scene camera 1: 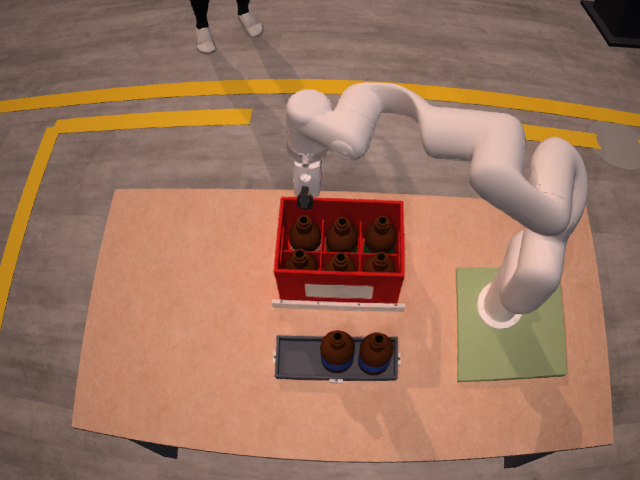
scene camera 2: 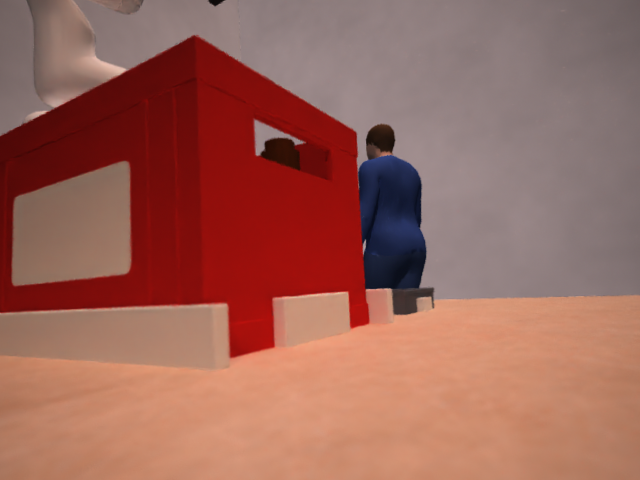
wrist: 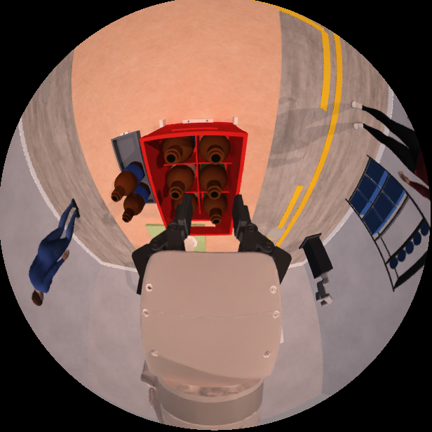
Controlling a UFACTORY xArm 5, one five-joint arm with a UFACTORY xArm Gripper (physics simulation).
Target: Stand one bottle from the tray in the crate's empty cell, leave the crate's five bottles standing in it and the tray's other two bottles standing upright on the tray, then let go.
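Seen in the pictures: gripper, fingertip midpoint: (scene camera 1: 305,194); arm's base at its link origin: (scene camera 1: 500,306).
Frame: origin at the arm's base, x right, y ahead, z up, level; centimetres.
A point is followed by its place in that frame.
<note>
The red crate (scene camera 1: 290,288) @(y 49.8, x 8.9, z 7.1 cm) (scene camera 2: 279,248) @(y 50.6, x 21.2, z 4.1 cm) (wrist: 225,128) has a brown bottle upright in each cell, in two rows of three. The back-left bottle (scene camera 1: 305,237) @(y 45.2, x 19.5, z 10.2 cm) (wrist: 215,148) stands in its cell with its neck free. My gripper (scene camera 1: 305,204) @(y 44.3, x 20.7, z 25.7 cm) (wrist: 212,202) is open and empty, above the crate near its back-left rim in scene camera 1, apart from the bottles. The dark tray (scene camera 1: 299,356) @(y 49.7, x -4.6, z -1.6 cm) (scene camera 2: 405,305) @(y 54.2, x 0.4, z -1.1 cm) (wrist: 128,148) holds two upright bottles with blue labels, a middle one (scene camera 1: 337,351) @(y 41.5, x -8.2, z 10.1 cm) (wrist: 128,180) and a right one (scene camera 1: 375,353) @(y 33.8, x -9.8, z 10.1 cm) (wrist: 136,201); its left part is bare. The crate's walls hide the bottles' lower parts.
A white strip (scene camera 1: 338,305) @(y 39.5, x 6.1, z 0.9 cm) lies along the crate's front. The arm's base stands on a green mat (scene camera 1: 478,356) @(y 8.2, x -11.7, z -0.3 cm) at the right. A person in blue (scene camera 2: 392,206) (wrist: 47,252) stands beyond the table. A dark rack stands at the right in the wrist view.
</note>
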